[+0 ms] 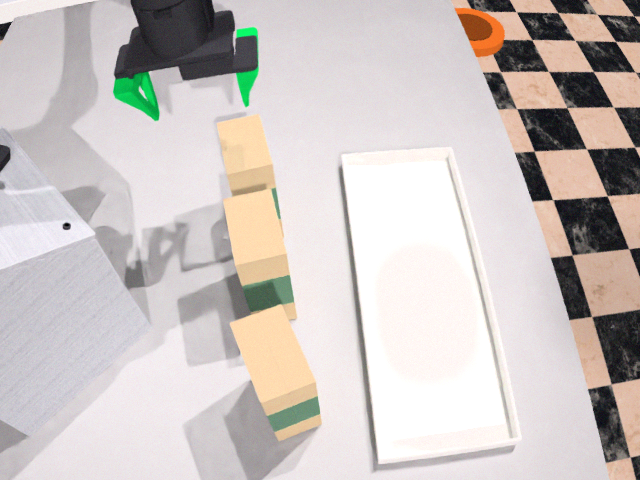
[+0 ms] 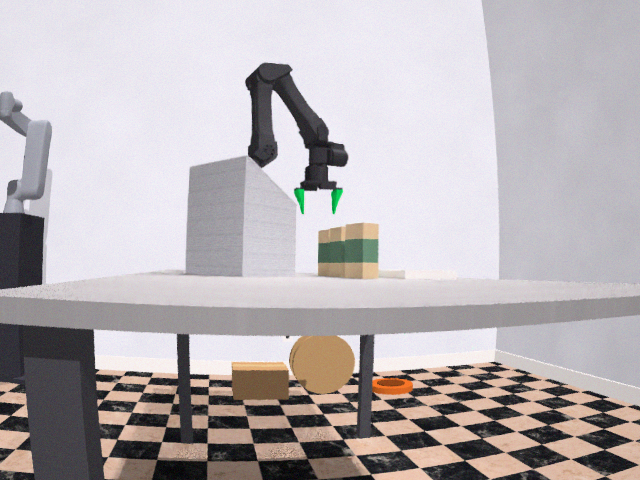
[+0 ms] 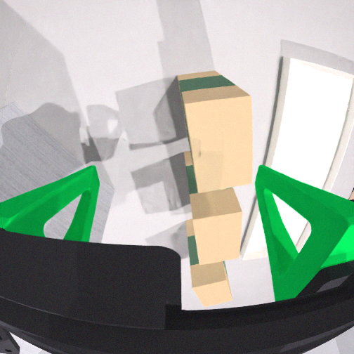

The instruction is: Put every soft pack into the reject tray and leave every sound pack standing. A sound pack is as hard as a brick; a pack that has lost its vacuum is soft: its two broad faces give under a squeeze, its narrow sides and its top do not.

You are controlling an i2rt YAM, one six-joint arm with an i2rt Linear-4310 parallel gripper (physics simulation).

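Frame: origin at the arm's base, x ahead, y left, z up, level; centimetres.
Seen in the pictures: gripper, fingertip midpoint: (image 1: 201,109) (image 2: 318,214); arm's base, link origin: (image 2: 242,185).
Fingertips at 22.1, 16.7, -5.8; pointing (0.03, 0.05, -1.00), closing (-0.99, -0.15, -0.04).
Offsets run from my fingertips to a thing's top centre, as dx, dy, dz.
Three tan packs with green bands stand in a row: the far pack @(+3.9, -0.3, -4.9) (image 1: 245,144) (image 2: 323,252) (image 3: 220,140), the middle pack @(+6.5, -11.2, -4.9) (image 1: 255,232) (image 2: 337,251) (image 3: 217,225) and the near pack @(+9.7, -24.2, -4.9) (image 1: 273,356) (image 2: 361,250) (image 3: 212,292). Their looks do not show which are soft. The white reject tray @(+24.4, -9.9, -16.7) (image 1: 395,156) (image 2: 430,274) (image 3: 278,110) lies to their right, with no pack in it. My gripper (image 1: 202,112) (image 2: 318,212) (image 3: 176,174) is open and empty, pointing down, with its fingertips above the height of the packs, near the far pack.
A large grey block (image 1: 62,330) (image 2: 217,222) (image 3: 30,165) stands left of the packs and bears the arm's base. The table's right edge runs beyond the tray. An orange ring (image 1: 497,36) (image 2: 392,391) lies on the floor.
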